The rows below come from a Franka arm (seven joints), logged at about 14 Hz.
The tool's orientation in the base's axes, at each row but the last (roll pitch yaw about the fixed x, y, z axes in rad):
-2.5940 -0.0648 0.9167
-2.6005 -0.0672 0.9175
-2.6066 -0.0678 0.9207
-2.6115 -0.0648 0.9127
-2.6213 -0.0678 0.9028
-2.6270 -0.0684 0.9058
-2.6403 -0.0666 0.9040
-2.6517 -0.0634 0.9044
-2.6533 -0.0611 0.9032
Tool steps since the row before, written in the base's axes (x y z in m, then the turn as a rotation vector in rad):
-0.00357 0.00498 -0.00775 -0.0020 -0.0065 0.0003
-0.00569 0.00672 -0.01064 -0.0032 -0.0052 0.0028
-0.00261 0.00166 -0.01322 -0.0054 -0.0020 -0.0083
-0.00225 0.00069 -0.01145 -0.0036 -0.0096 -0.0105
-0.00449 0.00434 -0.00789 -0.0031 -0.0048 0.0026
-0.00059 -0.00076 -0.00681 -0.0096 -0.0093 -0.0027
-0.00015 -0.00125 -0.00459 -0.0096 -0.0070 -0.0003
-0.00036 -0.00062 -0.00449 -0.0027 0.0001 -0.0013
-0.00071 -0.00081 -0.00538 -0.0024 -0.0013 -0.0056
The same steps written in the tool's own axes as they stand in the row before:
0.00127 -0.00092 0.00975 -0.0063 0.0017 -0.0018
0.00116 -0.00184 0.01364 -0.0059 -0.0011 -0.0031
-0.00115 0.00406 0.01290 -0.0054 0.0014 0.0084
-0.00157 0.00385 0.01092 -0.0105 0.0076 0.0070
0.00009 -0.00146 0.00996 -0.0055 -0.0010 -0.0029
-0.00143 0.00332 0.00585 -0.0134 -0.0007 0.0025
-0.00138 0.00274 0.00364 -0.0114 -0.0030 0.0011
-0.00099 0.00218 0.00387 -0.0017 -0.0014 0.0021
-0.00140 0.00244 0.00471 -0.0028 0.0016 0.0053

